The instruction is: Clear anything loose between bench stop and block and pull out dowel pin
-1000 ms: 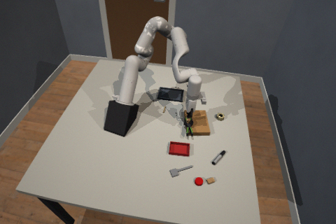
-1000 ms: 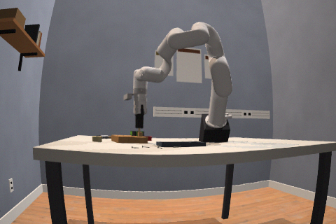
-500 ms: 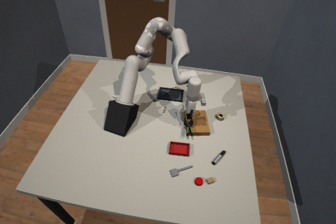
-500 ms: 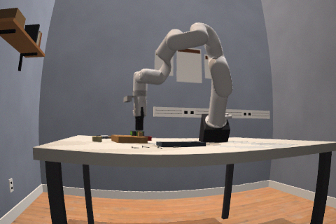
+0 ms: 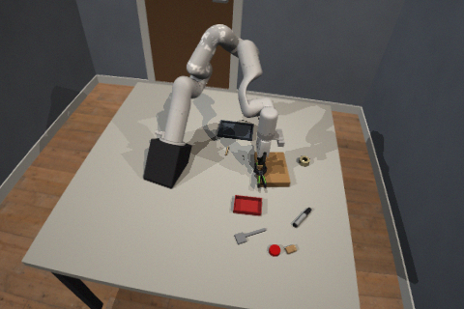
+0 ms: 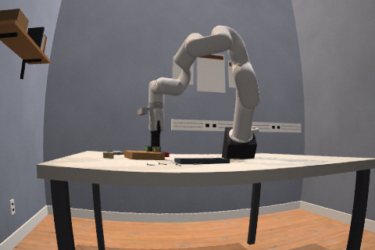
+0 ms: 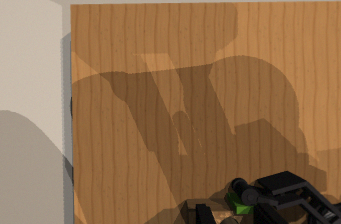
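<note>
Right now the dowel pin is 2 cm below my hand. Also, from my hand: red tray (4 cm behind, 23 cm to the right, 7 cm below); small wooden block (4 cm below); loose dowel (18 cm behind, 10 cm to the left, 7 cm below).
</note>
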